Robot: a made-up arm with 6 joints. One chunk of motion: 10 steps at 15 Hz.
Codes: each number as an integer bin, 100 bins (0 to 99) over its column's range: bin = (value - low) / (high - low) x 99, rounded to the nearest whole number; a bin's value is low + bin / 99 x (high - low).
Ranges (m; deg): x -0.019..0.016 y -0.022..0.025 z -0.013..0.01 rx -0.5..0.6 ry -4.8..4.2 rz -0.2..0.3
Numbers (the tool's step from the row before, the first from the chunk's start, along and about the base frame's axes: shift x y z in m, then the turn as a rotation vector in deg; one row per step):
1: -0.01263 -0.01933 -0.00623 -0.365 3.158 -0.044
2: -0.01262 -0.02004 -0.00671 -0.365 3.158 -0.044
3: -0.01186 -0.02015 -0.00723 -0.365 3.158 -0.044
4: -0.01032 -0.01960 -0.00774 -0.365 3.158 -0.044
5: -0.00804 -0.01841 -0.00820 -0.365 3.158 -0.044
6: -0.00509 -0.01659 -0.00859 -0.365 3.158 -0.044
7: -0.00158 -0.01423 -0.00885 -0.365 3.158 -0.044
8: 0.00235 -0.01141 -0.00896 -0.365 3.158 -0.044
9: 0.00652 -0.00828 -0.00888 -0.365 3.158 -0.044
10: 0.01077 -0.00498 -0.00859 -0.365 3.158 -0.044
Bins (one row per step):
1: 18 6 29 12 88 31
2: 18 4 27 12 88 31
3: 20 4 25 12 88 31
4: 25 5 23 12 88 31
5: 31 8 21 12 88 31
6: 39 11 19 12 88 31
7: 49 16 18 12 88 31
8: 60 22 17 12 88 31
9: 72 29 18 12 88 31
10: 84 36 19 12 88 31

